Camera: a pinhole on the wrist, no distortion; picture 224 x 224 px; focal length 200.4 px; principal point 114.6 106.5 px. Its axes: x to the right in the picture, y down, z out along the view. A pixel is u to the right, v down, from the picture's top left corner.
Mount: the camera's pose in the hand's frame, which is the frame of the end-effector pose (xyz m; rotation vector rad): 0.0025 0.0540 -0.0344 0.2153 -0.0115 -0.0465
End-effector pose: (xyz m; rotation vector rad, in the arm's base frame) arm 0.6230 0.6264 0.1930 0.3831 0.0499 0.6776
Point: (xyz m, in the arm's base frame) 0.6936 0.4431 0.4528
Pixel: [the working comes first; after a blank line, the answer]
In the camera's frame: -0.0321 -0.0573 0.3690

97.2 75.4
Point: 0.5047 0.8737 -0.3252
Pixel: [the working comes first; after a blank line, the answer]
In the camera's frame: 0.0141 -0.1106 -0.5373

behind the camera
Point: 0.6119 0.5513 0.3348
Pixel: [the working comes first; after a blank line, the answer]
In the camera's frame: -0.0430 -0.0100 0.1960

70.6 96.3
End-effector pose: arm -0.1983 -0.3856 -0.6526 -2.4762 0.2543 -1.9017
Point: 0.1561 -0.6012 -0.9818
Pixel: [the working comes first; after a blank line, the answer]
In the camera's frame: -0.2046 0.2402 0.4412

21.7 215.6
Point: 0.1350 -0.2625 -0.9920
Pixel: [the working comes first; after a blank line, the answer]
In the camera's frame: -0.2496 -0.0954 0.4653

7.1 65.4
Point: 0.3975 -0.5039 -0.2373
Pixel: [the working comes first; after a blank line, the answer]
In the camera's frame: 0.5656 0.0808 0.4989

outside the picture
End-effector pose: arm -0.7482 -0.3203 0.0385 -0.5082 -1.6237 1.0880
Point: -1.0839 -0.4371 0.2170
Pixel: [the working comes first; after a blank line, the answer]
In the camera's frame: 0.1284 -0.1049 0.4170

176.3 56.1
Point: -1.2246 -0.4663 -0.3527
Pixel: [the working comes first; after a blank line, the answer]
In the camera's frame: -0.1702 0.3991 0.4631

outside the picture
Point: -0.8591 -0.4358 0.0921
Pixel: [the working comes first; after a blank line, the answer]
In the camera's frame: -0.0181 -0.0939 0.2059

97.0 15.0
